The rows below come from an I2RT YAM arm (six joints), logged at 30 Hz.
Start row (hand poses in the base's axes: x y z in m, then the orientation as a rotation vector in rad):
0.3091 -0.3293 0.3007 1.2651 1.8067 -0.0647
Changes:
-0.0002 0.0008 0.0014 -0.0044 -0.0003 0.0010
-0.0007 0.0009 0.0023 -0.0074 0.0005 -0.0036
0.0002 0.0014 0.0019 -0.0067 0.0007 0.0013
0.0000 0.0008 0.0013 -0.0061 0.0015 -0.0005
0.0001 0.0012 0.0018 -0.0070 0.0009 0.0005
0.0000 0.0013 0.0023 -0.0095 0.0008 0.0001
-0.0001 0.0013 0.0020 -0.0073 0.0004 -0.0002
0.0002 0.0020 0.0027 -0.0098 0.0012 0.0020
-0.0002 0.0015 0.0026 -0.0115 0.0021 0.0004
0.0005 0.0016 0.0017 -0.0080 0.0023 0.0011
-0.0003 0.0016 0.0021 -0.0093 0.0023 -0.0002
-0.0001 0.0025 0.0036 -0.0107 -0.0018 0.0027
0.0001 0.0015 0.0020 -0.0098 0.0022 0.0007
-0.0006 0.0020 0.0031 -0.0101 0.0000 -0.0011
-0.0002 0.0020 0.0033 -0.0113 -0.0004 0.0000
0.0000 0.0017 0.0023 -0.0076 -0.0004 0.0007
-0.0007 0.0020 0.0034 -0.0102 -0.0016 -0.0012
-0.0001 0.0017 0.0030 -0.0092 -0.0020 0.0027
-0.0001 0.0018 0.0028 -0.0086 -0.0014 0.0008
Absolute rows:
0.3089 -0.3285 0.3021 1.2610 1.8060 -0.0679
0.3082 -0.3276 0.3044 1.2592 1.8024 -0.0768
0.3084 -0.3262 0.3063 1.2534 1.8022 -0.0825
0.3084 -0.3254 0.3076 1.2498 1.8017 -0.0892
0.3085 -0.3242 0.3094 1.2446 1.8010 -0.0957
0.3085 -0.3229 0.3117 1.2379 1.7993 -0.1046
0.3084 -0.3216 0.3137 1.2330 1.7977 -0.1114
0.3086 -0.3196 0.3164 1.2244 1.7974 -0.1197
0.3084 -0.3181 0.3190 1.2162 1.7964 -0.1310
0.3089 -0.3165 0.3207 1.2099 1.7969 -0.1389
0.3086 -0.3149 0.3228 1.2038 1.7963 -0.1487
0.3085 -0.3124 0.3264 1.1936 1.7934 -0.1554
0.3086 -0.3109 0.3284 1.1863 1.7930 -0.1650
0.3080 -0.3089 0.3315 1.1802 1.7896 -0.1745
0.3078 -0.3069 0.3348 1.1722 1.7861 -0.1841
0.3078 -0.3052 0.3371 1.1661 1.7840 -0.1901
0.3071 -0.3032 0.3405 1.1598 1.7790 -0.1987
0.3070 -0.3015 0.3435 1.1506 1.7761 -0.2039
0.3069 -0.2997 0.3463 1.1436 1.7728 -0.2100

